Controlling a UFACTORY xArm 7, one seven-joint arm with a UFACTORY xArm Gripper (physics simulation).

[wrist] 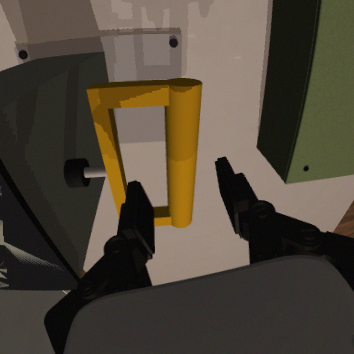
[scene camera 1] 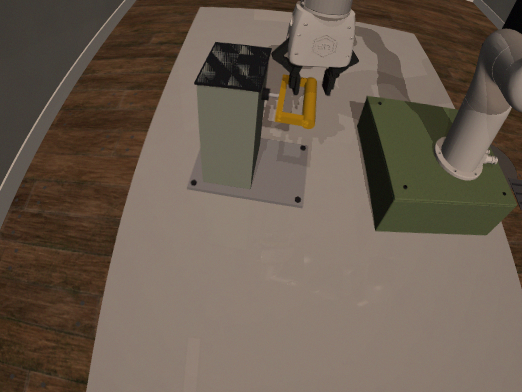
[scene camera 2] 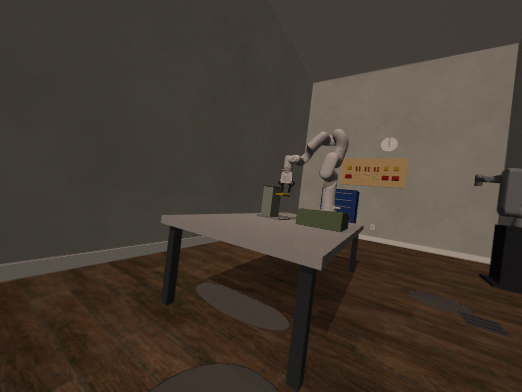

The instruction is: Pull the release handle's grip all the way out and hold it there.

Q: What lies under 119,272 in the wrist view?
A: My gripper.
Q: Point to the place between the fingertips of my gripper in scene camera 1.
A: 310,90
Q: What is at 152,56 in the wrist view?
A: A grey base plate.
